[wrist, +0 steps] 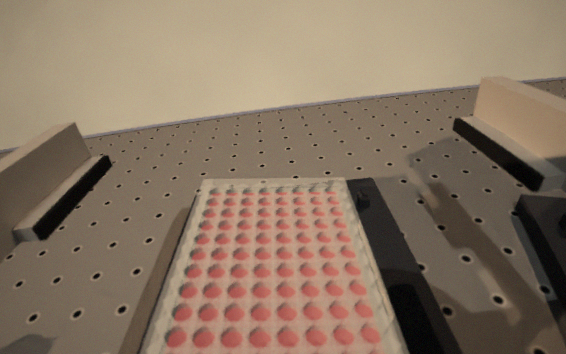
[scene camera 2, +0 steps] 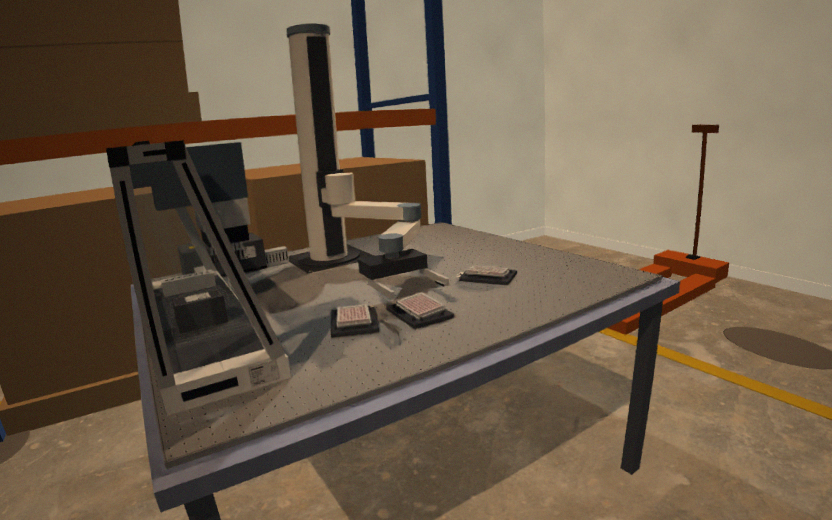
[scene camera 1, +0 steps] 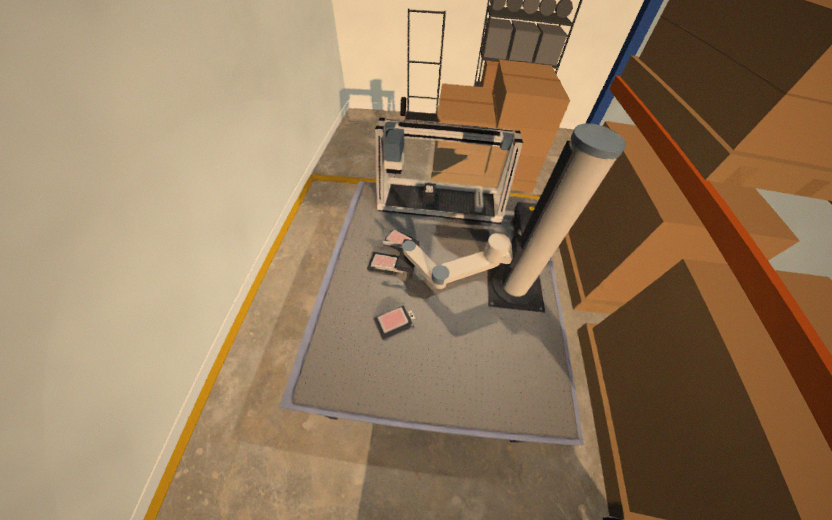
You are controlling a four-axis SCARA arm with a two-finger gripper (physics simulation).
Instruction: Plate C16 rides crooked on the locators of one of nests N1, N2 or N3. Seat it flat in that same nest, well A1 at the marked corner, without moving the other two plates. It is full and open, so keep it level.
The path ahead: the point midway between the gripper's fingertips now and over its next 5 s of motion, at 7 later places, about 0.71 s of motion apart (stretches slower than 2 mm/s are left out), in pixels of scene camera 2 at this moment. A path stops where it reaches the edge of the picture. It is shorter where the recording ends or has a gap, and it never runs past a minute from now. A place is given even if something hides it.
My gripper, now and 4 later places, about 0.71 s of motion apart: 421, 288; 422, 306; 422, 304; 422, 295; 409, 269
